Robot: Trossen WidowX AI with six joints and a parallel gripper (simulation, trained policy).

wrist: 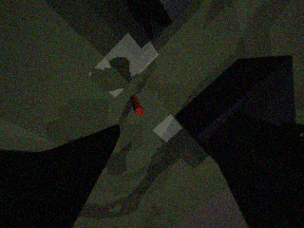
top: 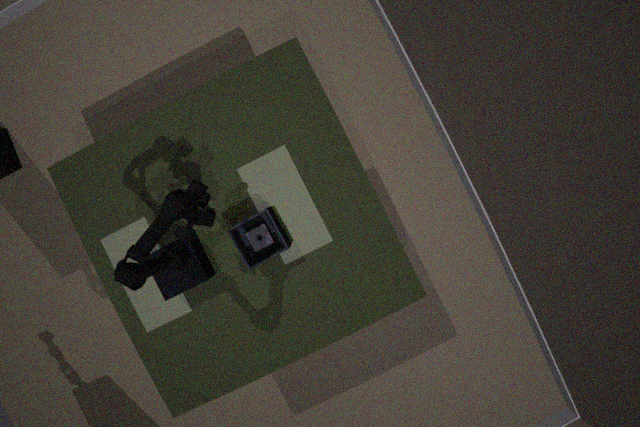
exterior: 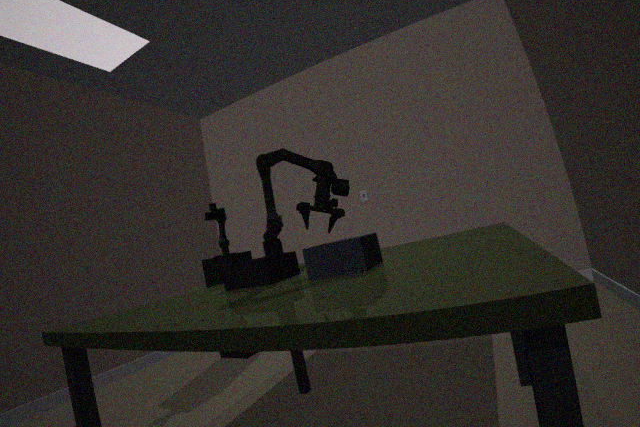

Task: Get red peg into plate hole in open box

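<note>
My gripper tip is 11 cm above the red peg, 1 cm to the right of it and 1 cm short of it. From my gripper tip the other things lie so: dark box 17 cm to the right, 17 cm ahead, 12 cm below.
</note>
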